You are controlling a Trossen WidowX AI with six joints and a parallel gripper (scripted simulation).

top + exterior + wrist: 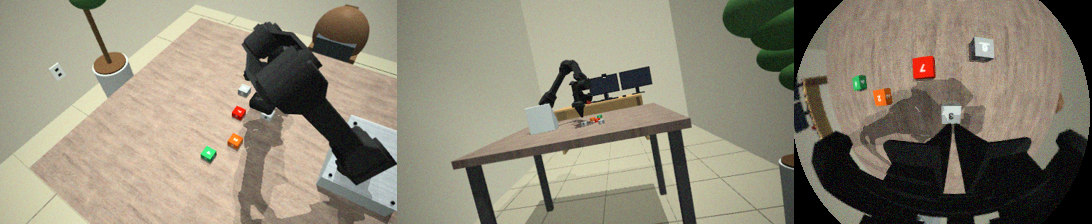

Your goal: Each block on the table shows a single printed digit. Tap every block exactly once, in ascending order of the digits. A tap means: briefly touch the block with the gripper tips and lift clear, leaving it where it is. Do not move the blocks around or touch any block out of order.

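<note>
Right now the white block is 4 cm below my gripper tip. Round my gripper tip: orange block 5 cm ahead, 14 cm to the left, 4 cm below; then red block 8 cm ahead, 4 cm to the left, 4 cm below; then grey block 11 cm ahead, 6 cm to the right, 4 cm below.
</note>
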